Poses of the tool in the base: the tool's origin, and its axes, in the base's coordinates. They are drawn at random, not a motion.
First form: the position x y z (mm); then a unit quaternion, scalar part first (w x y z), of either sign.
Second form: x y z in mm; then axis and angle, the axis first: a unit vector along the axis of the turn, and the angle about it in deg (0 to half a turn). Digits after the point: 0 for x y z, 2 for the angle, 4 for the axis.
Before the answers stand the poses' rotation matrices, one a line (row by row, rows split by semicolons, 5 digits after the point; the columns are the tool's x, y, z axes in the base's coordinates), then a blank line. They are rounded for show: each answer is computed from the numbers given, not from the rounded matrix.
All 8 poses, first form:
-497 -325 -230 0.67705 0.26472 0.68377 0.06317
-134 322 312 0.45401 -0.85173 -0.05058 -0.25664
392 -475 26 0.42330 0.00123 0.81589 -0.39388
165 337 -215 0.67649 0.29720 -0.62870 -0.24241
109 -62 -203 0.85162 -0.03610 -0.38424 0.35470
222 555 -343 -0.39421 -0.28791 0.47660 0.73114
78 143 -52 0.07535 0.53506 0.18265 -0.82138
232 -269 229 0.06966 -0.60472 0.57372 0.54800
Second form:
0.05694 0.27648 0.95933; 0.44755 0.85187 -0.27207; -0.89244 0.44484 -0.07523
0.86315 0.31920 0.39125; -0.14687 -0.58263 0.79936; 0.48311 -0.74743 -0.45602
-0.64163 0.33547 0.68976; -0.33145 0.68971 -0.64377; -0.69170 -0.64168 -0.33135
0.09194 -0.04572 -0.99471; -0.70168 0.70582 -0.09730; 0.70654 0.70692 0.03281
0.45310 -0.57639 -0.68005; 0.63187 0.74577 -0.21109; 0.62884 -0.33406 0.70212
-0.52342 0.30201 -0.79676; -0.85088 -0.23491 0.46993; -0.04524 0.92391 0.37992
-0.41606 0.31924 -0.85146; 0.07168 -0.92192 -0.38069; -0.90651 -0.21942 0.36070
-0.25892 -0.77023 -0.58284; -0.61753 -0.33198 0.71305; -0.74271 0.54455 -0.38969

-497 -325 -230 0.3597 0.9291 0.0858 94.77
-134 322 312 -0.9559 -0.0568 -0.2880 126.00
392 -475 26 0.0014 0.9005 -0.4348 129.91
165 337 -215 0.4036 -0.8537 -0.3292 94.86
109 -62 -203 -0.0689 -0.7330 0.6767 63.22
222 555 -343 0.3133 -0.5186 -0.7956 133.57
78 143 -52 0.5366 0.1832 -0.8237 171.36
232 -269 229 -0.6062 0.5751 0.5493 172.01

